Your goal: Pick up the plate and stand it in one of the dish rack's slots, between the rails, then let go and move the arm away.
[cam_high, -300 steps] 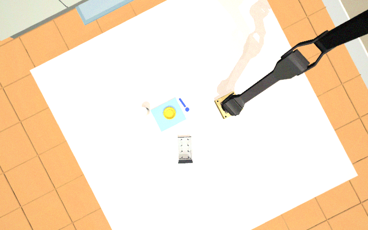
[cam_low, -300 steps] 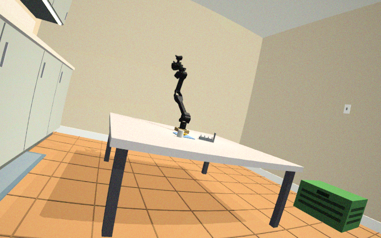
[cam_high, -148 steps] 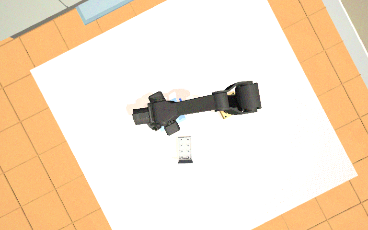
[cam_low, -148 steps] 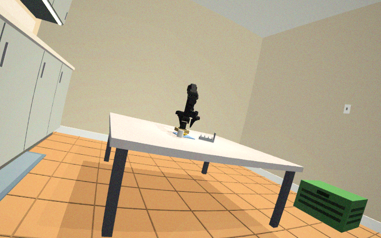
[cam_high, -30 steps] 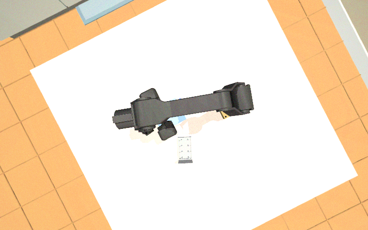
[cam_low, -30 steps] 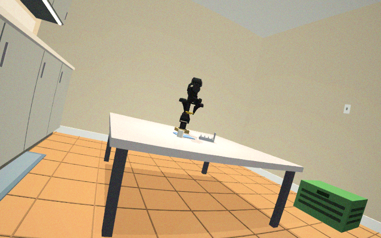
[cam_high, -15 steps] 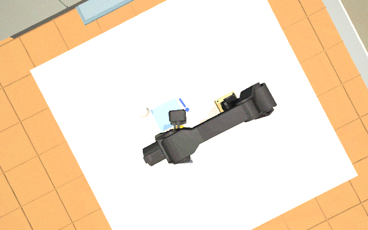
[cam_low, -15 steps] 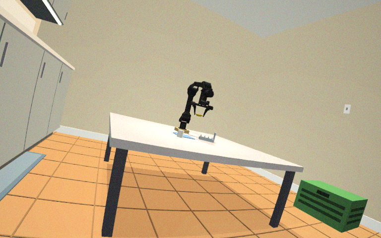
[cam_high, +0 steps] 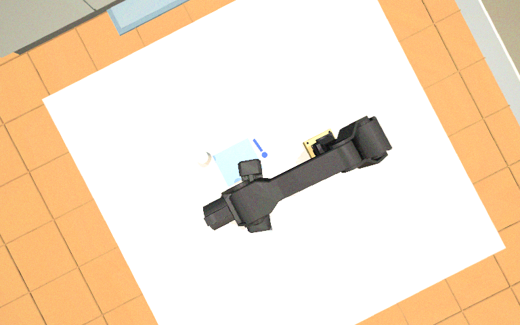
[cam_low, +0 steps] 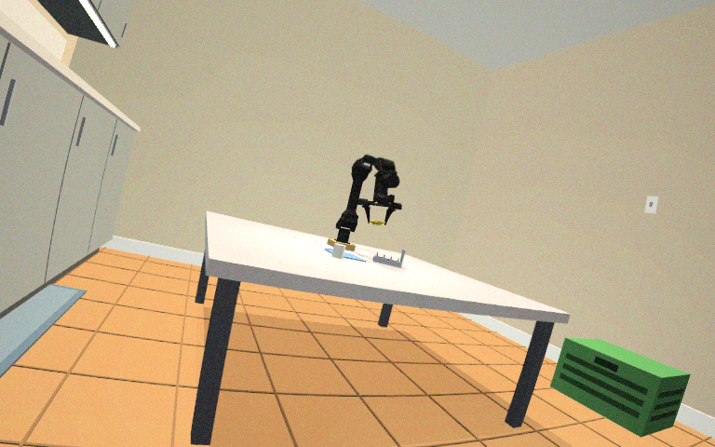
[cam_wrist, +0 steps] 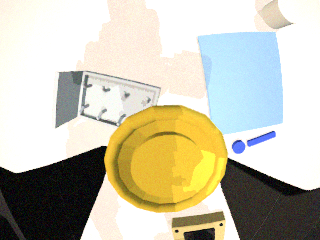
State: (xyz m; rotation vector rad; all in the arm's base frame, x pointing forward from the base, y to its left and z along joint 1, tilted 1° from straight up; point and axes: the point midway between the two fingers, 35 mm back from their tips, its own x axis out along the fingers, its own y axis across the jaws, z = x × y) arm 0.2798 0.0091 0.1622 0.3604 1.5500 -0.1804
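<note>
The grey dish rack is 30 mm ahead of my gripper tip, 80 mm to the left of it and 130 mm below it. Round my gripper tip: yellow plate (10 mm above); then blue utensil (80 mm behind, 120 mm to the right, 150 mm below); then mat (20 mm ahead, 120 mm to the right, 150 mm below).
</note>
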